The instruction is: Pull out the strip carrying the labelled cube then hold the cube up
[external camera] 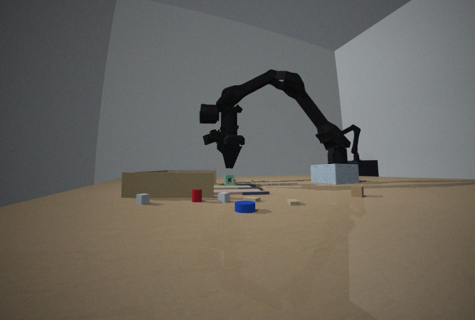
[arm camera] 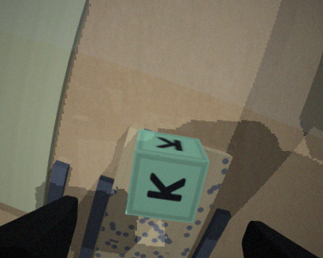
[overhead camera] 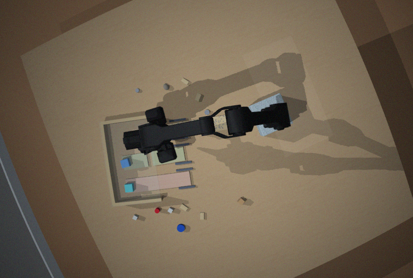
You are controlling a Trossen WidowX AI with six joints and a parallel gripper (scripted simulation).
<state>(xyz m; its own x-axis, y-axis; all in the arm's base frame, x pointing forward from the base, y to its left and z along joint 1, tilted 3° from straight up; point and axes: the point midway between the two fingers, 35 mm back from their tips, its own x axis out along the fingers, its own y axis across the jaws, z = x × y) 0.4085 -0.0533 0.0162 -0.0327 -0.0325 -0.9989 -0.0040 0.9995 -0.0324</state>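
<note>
Now: gripper tip 40 mm above the labelled cube. Round my gripper tip: red cylinder 280 mm to the left, 120 mm ahead, 50 mm below; blue disc 370 mm to the left, 50 mm below, 50 mm ahead.
</note>
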